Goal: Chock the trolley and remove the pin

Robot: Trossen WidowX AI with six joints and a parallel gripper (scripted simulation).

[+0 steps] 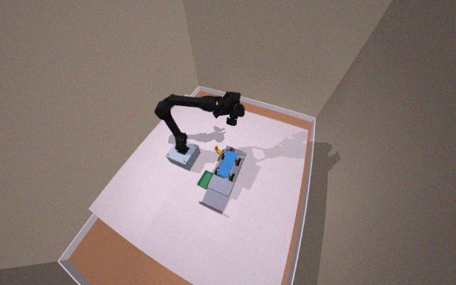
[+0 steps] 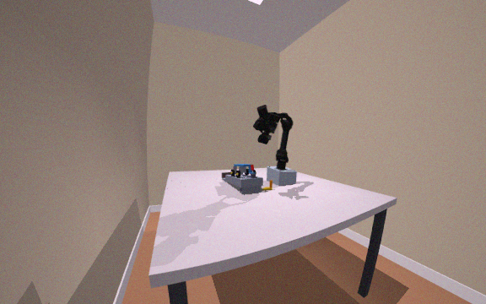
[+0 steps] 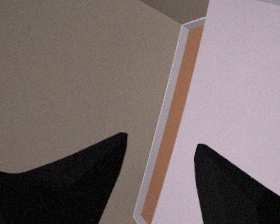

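Right now the yellow chock is 330 mm below my gripper tip, 160 mm to the right of it and 100 mm behind it. Round my gripper tip: green tray: 400 mm to the right, 360 mm below, 80 mm behind; red-headed stop pin: 210 mm below, 170 mm to the right, 10 mm ahead; blue trolley: 290 mm to the right, 240 mm below, 30 mm ahead.
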